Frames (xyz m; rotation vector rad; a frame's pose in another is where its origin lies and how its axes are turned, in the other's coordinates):
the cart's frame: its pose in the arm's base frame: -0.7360 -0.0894 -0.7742 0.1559 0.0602 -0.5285
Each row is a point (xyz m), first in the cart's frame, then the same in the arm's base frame.
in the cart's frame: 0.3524 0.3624 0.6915
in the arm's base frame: -0.2369 -0.0690 -0.0784
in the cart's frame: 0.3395 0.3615 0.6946
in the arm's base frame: -0.2484 -0.0638 -0.0742
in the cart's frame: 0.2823 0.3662 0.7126
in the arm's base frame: -0.2950 -0.0343 -0.0502
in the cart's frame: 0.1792 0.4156 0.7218
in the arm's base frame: -0.3588 0.0575 -0.0246
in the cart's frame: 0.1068 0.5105 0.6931
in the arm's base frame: -0.3736 0.1791 -0.0333
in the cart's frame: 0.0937 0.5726 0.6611
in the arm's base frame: -0.3540 0.2438 -0.0553
